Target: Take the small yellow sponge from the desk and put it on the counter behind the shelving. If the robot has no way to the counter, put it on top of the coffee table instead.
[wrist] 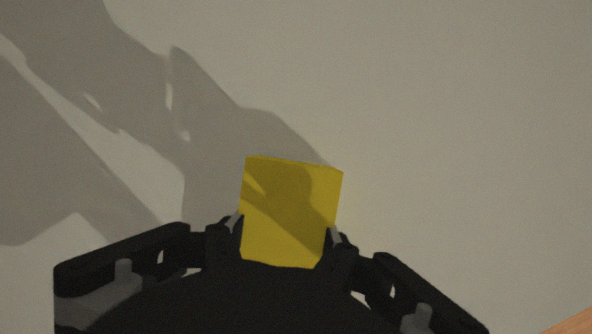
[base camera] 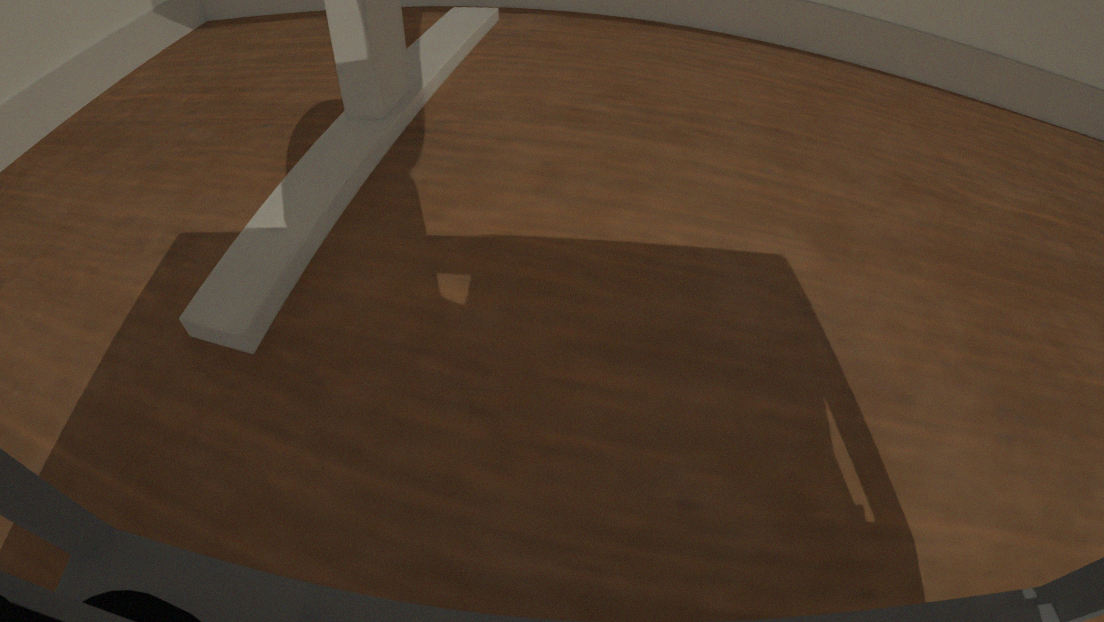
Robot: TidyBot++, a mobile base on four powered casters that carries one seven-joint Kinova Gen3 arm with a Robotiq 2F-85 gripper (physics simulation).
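Frame: origin at the arm's base, x ahead, y left, z up, level; millimetres.
Where they show: gripper, fingertip midpoint: (wrist: 284,230).
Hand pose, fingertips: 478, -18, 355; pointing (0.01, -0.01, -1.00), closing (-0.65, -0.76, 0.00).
Things, the pixels of their top centre, and the offset from my fingertips, as dx, dy, dz. "pt": a spot on its surface instead. Level surfaces: height alone.
- small yellow sponge at its top centre: (wrist: 282,241) -2, +2, +13
- pale desk top at its surface level: dz -32
- pale desk leg at a spot on its surface: (base camera: 366,77) pt +176, +265, -670
- wooden floor at its surface level: dz -752
The small yellow sponge (wrist: 287,210) is a flat block at the middle of the wrist view, between the fingertips, with shadow across it. My gripper (wrist: 284,230) is shut on the sponge, with a fingertip against each of its long sides; the sponge's far end sticks out past the tips. The sponge is at the pale desk top (wrist: 450,125), and a shadow lies beside it. Whether it touches the desk top is hard to tell. The counter, the shelving and the coffee table do not show in these views.
In the base camera view a pale desk leg (base camera: 366,77) stands on a long foot bar (base camera: 309,200) at the left, on the wooden floor (base camera: 618,154). Pale walls with a baseboard (base camera: 888,50) run along the back and the left. A broad shadow lies across the floor.
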